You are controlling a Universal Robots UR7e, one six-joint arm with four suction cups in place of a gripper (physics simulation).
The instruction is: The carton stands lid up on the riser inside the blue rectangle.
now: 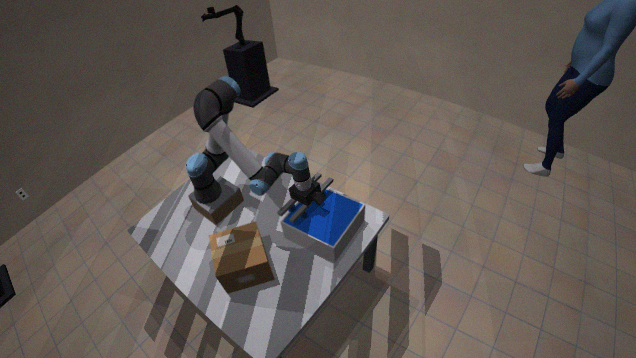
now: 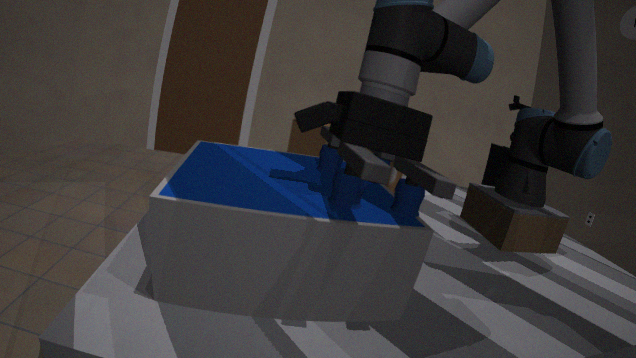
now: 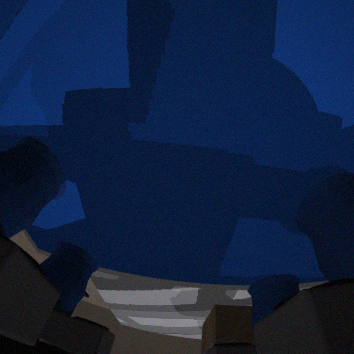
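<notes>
The brown carton (image 1: 244,250) stands on the table beside the riser, label and tape strip facing up. A brown part of the carton (image 2: 298,138) shows behind my gripper. The grey riser (image 1: 309,239) (image 2: 285,260) stands flat at the table's corner. The blue rectangle (image 1: 345,206) (image 2: 220,172) (image 3: 320,30) covers its top, with no carton on it. My gripper (image 1: 306,198) (image 2: 367,186) (image 3: 175,240) is low over the edge of the blue rectangle nearer the arm's base. Its blue cups rest on that surface; their rims are dark and partly hidden.
The arm's base stands on a brown block (image 1: 216,205) (image 2: 515,220) (image 3: 227,320) on the striped-shadow table (image 1: 260,345). A black pedestal (image 1: 248,72) with a small arm stands behind. A person (image 1: 567,95) stands on the floor at the upper right.
</notes>
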